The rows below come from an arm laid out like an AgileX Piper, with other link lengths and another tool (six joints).
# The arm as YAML. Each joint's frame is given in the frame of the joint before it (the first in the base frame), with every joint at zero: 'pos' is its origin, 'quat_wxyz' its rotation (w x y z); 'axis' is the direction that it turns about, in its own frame. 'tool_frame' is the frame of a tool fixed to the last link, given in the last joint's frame.
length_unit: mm
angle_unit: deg
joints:
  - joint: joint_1
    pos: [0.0, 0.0, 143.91]
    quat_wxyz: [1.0, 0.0, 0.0, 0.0]
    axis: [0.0, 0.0, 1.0]
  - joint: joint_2
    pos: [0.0, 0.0, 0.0]
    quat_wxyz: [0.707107, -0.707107, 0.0, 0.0]
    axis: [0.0, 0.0, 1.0]
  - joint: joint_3
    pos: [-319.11, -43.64, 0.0]
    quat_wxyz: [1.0, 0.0, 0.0, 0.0]
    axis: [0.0, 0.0, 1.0]
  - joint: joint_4
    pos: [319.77, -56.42, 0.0]
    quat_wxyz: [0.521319, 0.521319, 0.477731, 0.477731]
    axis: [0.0, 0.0, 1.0]
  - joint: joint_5
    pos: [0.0, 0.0, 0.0]
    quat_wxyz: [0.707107, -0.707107, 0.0, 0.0]
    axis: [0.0, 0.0, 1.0]
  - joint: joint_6
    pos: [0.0, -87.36, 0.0]
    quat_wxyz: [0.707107, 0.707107, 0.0, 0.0]
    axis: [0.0, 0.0, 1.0]
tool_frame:
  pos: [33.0, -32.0, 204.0]
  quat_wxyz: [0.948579, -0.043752, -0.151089, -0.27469]
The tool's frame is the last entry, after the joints.
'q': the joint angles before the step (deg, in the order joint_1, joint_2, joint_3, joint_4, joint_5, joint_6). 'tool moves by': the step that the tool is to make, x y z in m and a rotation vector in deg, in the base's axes. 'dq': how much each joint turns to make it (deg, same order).
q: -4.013 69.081 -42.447 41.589 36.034 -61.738
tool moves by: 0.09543 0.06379 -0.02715 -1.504 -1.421 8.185
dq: 8.818 20.316 -13.653 6.420 -6.600 -8.928
